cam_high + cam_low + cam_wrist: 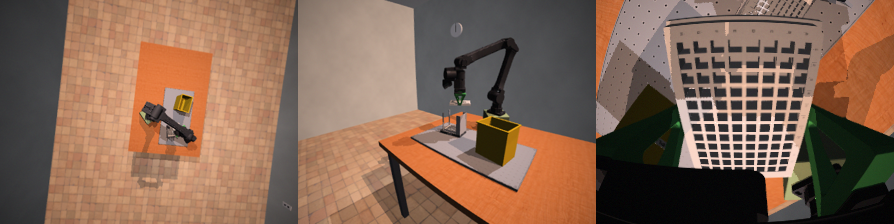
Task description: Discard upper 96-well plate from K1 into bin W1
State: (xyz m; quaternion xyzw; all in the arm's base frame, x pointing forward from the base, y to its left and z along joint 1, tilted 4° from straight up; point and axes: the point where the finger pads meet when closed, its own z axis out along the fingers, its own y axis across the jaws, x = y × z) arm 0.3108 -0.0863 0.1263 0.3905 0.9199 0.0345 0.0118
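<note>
Right now my hand is 2 cm short of the yellow plastics bin W1, 29 cm to the right of it and 14 cm above it.
</note>
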